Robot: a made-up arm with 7 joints. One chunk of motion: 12 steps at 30 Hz.
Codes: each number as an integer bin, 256 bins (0 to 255) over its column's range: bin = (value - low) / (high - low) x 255, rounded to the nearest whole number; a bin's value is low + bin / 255 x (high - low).
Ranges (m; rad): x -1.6..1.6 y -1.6..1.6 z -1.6..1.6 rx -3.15..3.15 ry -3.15..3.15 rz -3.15..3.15
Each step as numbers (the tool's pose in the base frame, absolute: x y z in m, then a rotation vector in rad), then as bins.
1 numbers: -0.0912 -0.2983 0.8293 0.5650 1.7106 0.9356
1 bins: 120 104 194 150 197 165
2 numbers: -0.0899 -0.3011 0.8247 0.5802 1.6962 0.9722
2 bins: 120 104 193 151 196 167
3 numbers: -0.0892 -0.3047 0.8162 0.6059 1.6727 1.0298
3 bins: 120 103 193 152 195 169
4 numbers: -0.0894 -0.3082 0.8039 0.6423 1.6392 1.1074
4 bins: 120 103 192 153 194 172
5 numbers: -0.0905 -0.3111 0.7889 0.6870 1.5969 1.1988
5 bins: 120 103 190 155 192 176
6 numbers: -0.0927 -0.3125 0.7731 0.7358 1.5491 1.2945
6 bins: 120 103 189 157 190 180
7 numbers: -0.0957 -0.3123 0.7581 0.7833 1.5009 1.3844
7 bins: 120 103 188 159 188 184
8 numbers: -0.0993 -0.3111 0.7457 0.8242 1.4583 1.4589
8 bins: 120 103 187 161 187 187
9 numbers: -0.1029 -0.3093 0.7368 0.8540 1.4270 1.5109
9 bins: 119 103 186 162 185 189
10 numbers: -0.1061 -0.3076 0.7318 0.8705 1.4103 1.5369
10 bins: 119 103 186 163 185 190
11 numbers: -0.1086 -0.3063 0.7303 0.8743 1.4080 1.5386
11 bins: 119 103 186 163 184 190
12 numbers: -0.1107 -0.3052 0.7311 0.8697 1.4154 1.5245
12 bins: 119 103 186 163 185 189
